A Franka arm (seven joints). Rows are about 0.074 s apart.
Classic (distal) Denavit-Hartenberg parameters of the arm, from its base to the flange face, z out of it. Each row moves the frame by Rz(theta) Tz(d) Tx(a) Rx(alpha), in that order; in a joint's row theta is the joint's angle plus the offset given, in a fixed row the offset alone. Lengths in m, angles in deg.
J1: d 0.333, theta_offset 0, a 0, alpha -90
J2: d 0, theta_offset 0, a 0, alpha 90
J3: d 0.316, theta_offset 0, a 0.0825, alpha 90
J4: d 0, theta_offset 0, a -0.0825, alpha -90
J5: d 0.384, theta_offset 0, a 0, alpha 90
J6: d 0, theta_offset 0, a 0.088, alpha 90
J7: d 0.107, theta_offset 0, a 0, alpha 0
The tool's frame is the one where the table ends.
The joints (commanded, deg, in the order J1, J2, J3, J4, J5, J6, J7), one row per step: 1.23, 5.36, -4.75, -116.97, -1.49, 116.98, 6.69; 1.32, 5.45, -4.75, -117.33, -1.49, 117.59, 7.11; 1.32, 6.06, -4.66, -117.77, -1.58, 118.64, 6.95; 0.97, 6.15, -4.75, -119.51, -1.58, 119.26, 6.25; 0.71, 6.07, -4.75, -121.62, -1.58, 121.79, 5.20; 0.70, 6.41, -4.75, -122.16, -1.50, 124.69, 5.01; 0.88, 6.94, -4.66, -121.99, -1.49, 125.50, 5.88; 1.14, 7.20, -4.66, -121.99, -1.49, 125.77, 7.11; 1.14, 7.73, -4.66, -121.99, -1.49, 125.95, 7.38
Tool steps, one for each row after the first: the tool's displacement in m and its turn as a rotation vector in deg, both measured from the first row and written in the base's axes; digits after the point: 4 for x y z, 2 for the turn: -0.0002, 0.0009, -0.0028, -0.05, -0.17, -0.31; 0.0005, 0.0017, -0.0108, -0.13, -0.16, 0.01; -0.0065, -0.0021, -0.0241, 0.01, 1.06, 0.28; -0.0119, -0.0042, -0.0360, 0.13, 0.59, 1.12; -0.0087, -0.0043, -0.0393, 0.06, -1.42, 1.33; -0.0059, -0.0018, -0.0420, -0.05, -1.90, 0.76; -0.0052, 0.0007, -0.0441, -0.16, -1.94, -0.20; -0.0047, 0.0007, -0.0489, -0.20, -1.59, -0.46
